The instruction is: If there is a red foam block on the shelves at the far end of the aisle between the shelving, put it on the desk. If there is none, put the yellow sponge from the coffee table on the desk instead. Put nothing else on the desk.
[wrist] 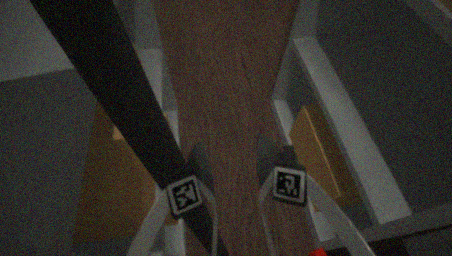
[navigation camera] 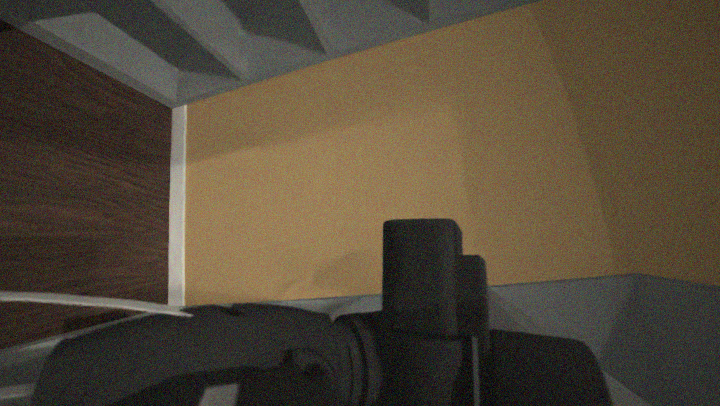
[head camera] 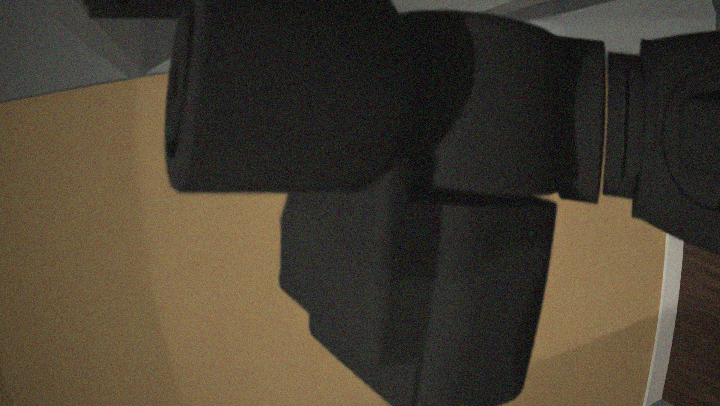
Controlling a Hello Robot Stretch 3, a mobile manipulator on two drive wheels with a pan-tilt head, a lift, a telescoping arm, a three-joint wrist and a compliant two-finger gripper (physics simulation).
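Frame: origin at the robot's base, x ahead, y left, z up, level; metres.
Seen in the pictures: gripper, fingertip midpoint: [wrist: 233,155].
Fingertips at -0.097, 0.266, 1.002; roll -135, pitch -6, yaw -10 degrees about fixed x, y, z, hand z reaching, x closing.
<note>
Pixels of each thing's top centre, then the offset from my fingertips to it, as dx, dy, dz. "spot": a spot on its surface instead. Level surfaces: height alone.
- small bright red patch, surface spot: [wrist: 318,253] spot: +0.409, -0.131, -0.943
- dark wood floor, its level: dz -1.033
- tan panel, middle of its top: [wrist: 349,141] +0.643, +0.247, -0.687
My gripper [wrist: 233,155] shows in the wrist view with its two fingers well apart and wood floor visible between them; it is open and empty. In the head view dark wrist parts cover the middle, and the fingertips cannot be made out there. Grey shelving [navigation camera: 211,50] [wrist: 350,130] stands along the aisle. A small bright red patch [wrist: 318,253] shows at the bottom edge of the wrist view, right of the fingers; too little of it shows to tell what it is. The desk, the coffee table and the yellow sponge do not show in these views.
A tan wall [head camera: 216,252] [navigation camera: 302,201] with a white baseboard [head camera: 665,302] [navigation camera: 177,211] meets the dark wood floor [head camera: 698,322] [navigation camera: 85,176] [wrist: 225,90]. A black bar [wrist: 115,90] crosses the wrist view diagonally. A tan panel [wrist: 317,155] shows behind the right shelving.
</note>
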